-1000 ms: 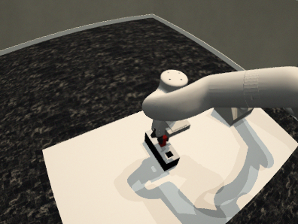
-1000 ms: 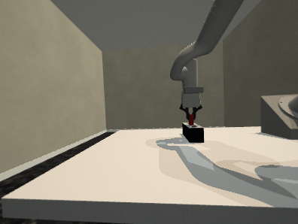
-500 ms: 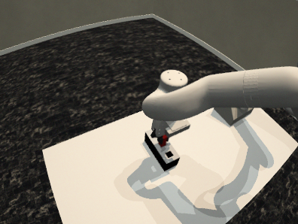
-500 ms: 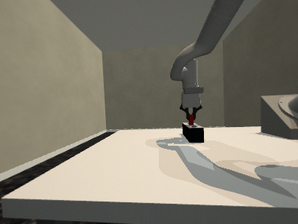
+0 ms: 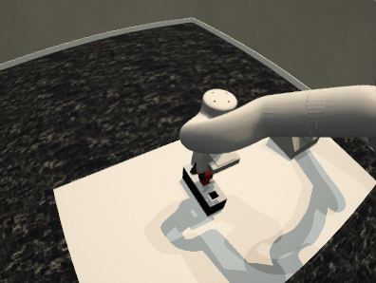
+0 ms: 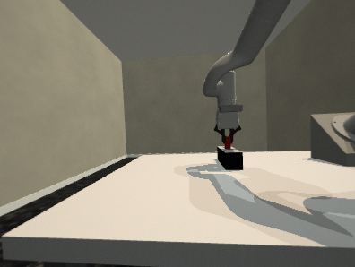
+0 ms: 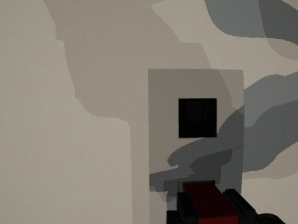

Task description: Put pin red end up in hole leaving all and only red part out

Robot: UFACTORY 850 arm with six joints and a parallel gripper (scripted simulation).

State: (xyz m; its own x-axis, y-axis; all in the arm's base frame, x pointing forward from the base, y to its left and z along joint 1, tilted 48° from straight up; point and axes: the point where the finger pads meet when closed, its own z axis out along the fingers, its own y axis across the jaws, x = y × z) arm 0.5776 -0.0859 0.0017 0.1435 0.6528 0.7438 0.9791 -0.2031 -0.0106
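My hand is 1 cm above the pin. From my hand the other things lie so: black block (8 cm below).
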